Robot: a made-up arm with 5 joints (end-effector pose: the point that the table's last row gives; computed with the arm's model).
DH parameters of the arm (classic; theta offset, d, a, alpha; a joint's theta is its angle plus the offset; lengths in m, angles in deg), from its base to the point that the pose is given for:
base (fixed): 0 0.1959 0 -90
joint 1: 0 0.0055 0.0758 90
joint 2: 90 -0.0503 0.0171 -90
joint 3: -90 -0.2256 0.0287 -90
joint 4: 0 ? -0.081 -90
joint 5: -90 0.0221 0.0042 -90
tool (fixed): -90 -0.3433 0 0
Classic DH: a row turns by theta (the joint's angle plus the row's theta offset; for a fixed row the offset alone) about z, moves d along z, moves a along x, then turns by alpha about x.
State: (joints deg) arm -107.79 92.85 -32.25 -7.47 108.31
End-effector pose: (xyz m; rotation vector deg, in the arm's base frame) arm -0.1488 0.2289 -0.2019 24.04 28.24 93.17
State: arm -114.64 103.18 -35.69 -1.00 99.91
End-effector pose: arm -0.0671 0.1516 -0.2615 7.83 24.55 82.01
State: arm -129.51 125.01 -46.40 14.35 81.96
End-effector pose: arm 0.0666 -0.0677 -0.2746 -23.99 18.03 52.02
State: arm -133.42 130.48 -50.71 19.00 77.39
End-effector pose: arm 0.0712 -0.1227 -0.2571 -30.51 17.54 42.39
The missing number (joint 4, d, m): 0.1644
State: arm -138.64 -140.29 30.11 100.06 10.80
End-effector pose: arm -0.2254 -0.0725 0.5250 131.36 23.66 53.75
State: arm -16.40 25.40 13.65 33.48 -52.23
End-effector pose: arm 0.2705 -0.0846 0.0166 -74.42 5.00 23.03
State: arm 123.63 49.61 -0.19 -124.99 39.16
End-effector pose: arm 0.1120 0.6423 0.0116 79.19 -11.21 -27.73
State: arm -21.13 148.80 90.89 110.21 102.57
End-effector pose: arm 0.0876 0.1019 -0.3588 5.41 -16.70 40.33
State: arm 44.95 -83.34 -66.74 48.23 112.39
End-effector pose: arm 0.4806 -0.2541 0.2953 143.68 -59.83 -82.93
